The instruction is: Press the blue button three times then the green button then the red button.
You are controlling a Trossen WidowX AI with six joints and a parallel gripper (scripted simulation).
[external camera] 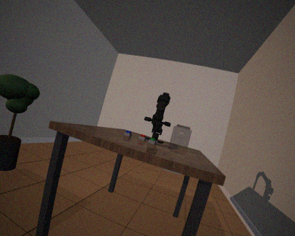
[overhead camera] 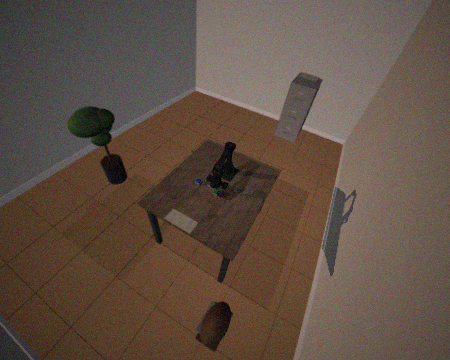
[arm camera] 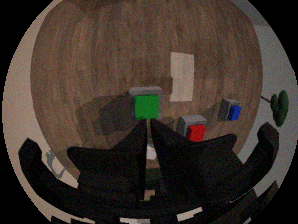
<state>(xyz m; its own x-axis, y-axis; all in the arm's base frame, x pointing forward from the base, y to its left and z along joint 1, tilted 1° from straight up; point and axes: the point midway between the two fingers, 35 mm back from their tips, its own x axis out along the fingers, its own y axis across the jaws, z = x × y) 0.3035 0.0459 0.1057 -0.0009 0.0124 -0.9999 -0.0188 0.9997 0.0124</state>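
Right now the green button is 4 cm below my gripper tip. Round my gripper tip: small pale block 11 cm behind, 6 cm below; blue button 2 cm behind, 20 cm to the right, 4 cm below; red button 6 cm behind, 9 cm to the right, 4 cm below.
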